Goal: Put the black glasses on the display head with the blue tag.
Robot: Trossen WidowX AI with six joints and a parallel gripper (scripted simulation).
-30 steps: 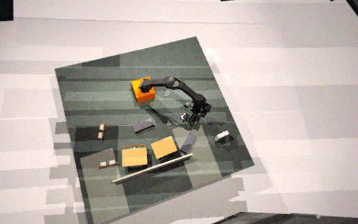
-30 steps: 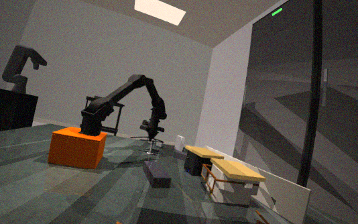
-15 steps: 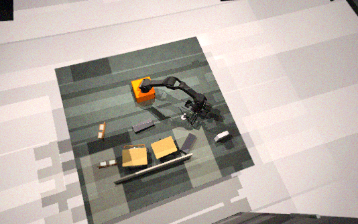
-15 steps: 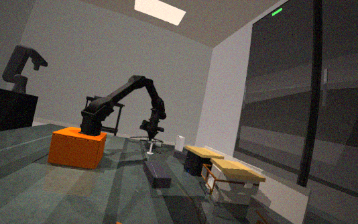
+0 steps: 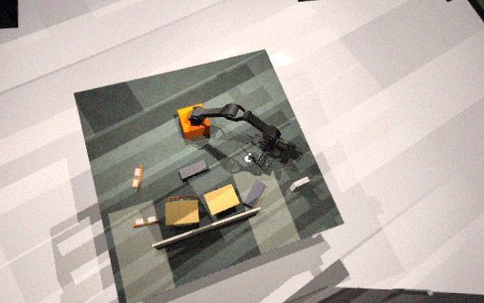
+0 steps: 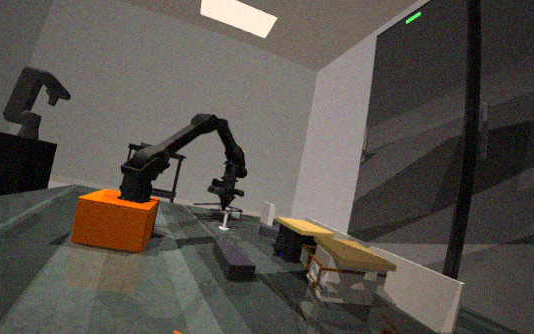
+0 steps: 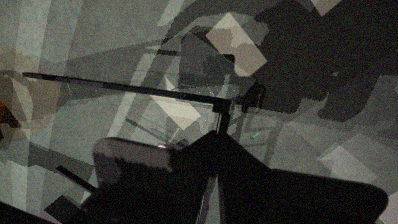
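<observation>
Now: gripper tip 1 cm short of the white post, 10 cm to the left of it and 3 cm above it. Also, from my gripper tip: white block 24 cm ahead, 16 cm to the left; long pale panel 39 cm ahead, 41 cm to the right.
</observation>
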